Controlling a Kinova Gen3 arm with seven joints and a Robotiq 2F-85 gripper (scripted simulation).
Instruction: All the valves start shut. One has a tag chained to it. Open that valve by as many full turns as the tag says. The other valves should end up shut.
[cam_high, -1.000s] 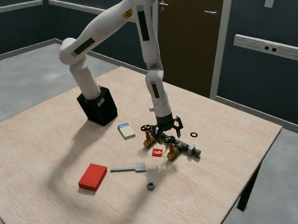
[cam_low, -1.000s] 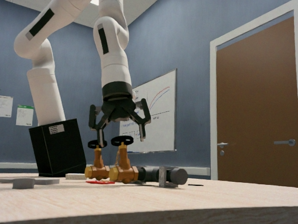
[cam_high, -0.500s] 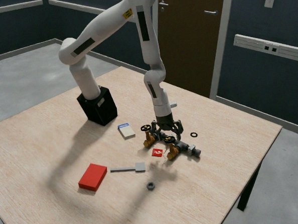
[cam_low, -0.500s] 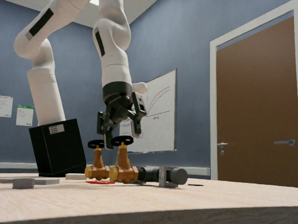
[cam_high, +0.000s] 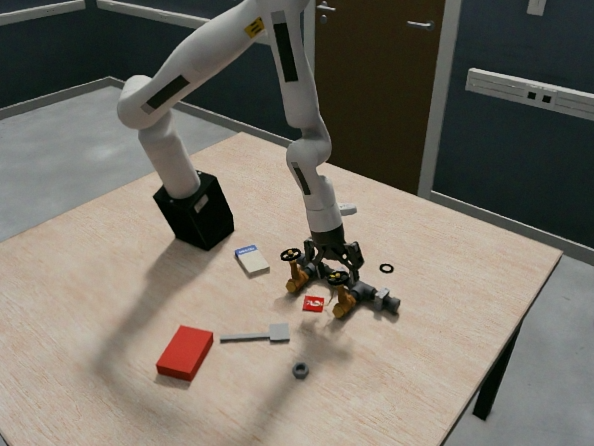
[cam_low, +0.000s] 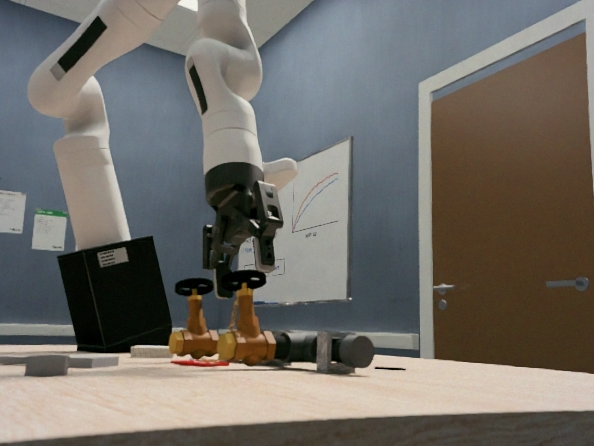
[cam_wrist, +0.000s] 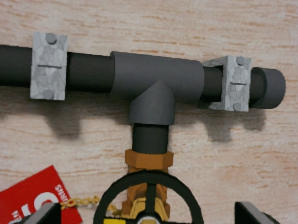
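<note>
The red tag is 60 mm behind my hand, 30 mm to the right of it and 100 mm below it. Also, from my hand: red block 130 mm behind, 350 mm to the right, 80 mm below; then white card box 290 mm behind, 30 mm to the right, 90 mm below; then grey t-shaped tool 60 mm behind, 190 mm to the right, 90 mm below.
</note>
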